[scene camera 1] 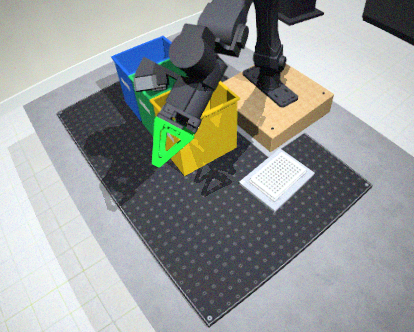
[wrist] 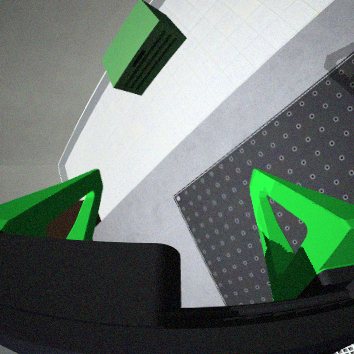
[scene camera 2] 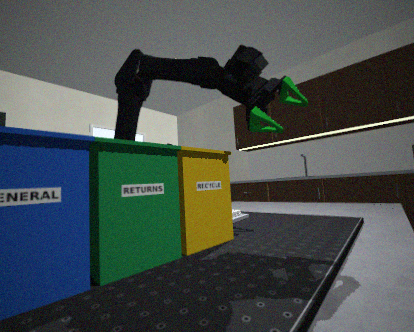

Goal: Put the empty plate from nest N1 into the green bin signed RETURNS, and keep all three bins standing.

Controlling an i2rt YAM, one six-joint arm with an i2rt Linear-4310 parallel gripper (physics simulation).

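Places are measured from the arm's base along level axes (x ahead, y left, z up), in centimetres.
Pixels of known places: gripper, fingertip midpoint: [scene camera 1: 159, 161] [wrist: 175, 177] [scene camera 2: 295, 117]; arm's base at its link origin: [scene camera 1: 269, 86].
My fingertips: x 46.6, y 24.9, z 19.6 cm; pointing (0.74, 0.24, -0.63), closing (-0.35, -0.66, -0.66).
Ahead of a thing's pixels: the offset from my fingertips to its top centre. "*": to the spot under its first point. Level surfaces: height alone.
The white plate with rows of small wells @[* dx -28.7, dy +1.7, dz -22.6 cm] [scene camera 1: 278, 174] lies flat on its pale nest @[* dx -22.6, dy +8.1, dz -23.9 cm] [scene camera 1: 274, 206]; part of the plate also shows low in scene camera 2 [scene camera 2: 237, 214]. The green bin signed RETURNS @[dx -17.0, dy -32.2, dz -7.1 cm] [scene camera 1: 145, 111] [scene camera 2: 140, 225] stands upright between the blue bin @[dx -16.5, dy -45.2, dz -7.1 cm] [scene camera 1: 126, 92] [scene camera 2: 45, 240] and the yellow RECYCLE bin @[dx -17.6, dy -19.2, dz -7.1 cm] [scene camera 1: 215, 145] [scene camera 2: 207, 220], which are both upright. My gripper [scene camera 2: 294, 117] [wrist: 175, 177] is open and empty, with its fingers wide apart. It hangs above the bins' rims, near the yellow bin's front in scene camera 1, away from the plate. The arm hides part of the green bin's opening.
The arm stands on a wooden base block [scene camera 1: 300, 122] behind the nest and beside the yellow bin. The bins and nest stand on a dark perforated mat @[dz -25.1 cm] [scene camera 1: 210, 250] [scene camera 2: 200, 295] [wrist: 225, 210]. A green box [wrist: 142, 50] stands on the floor far beyond the table in the wrist view.
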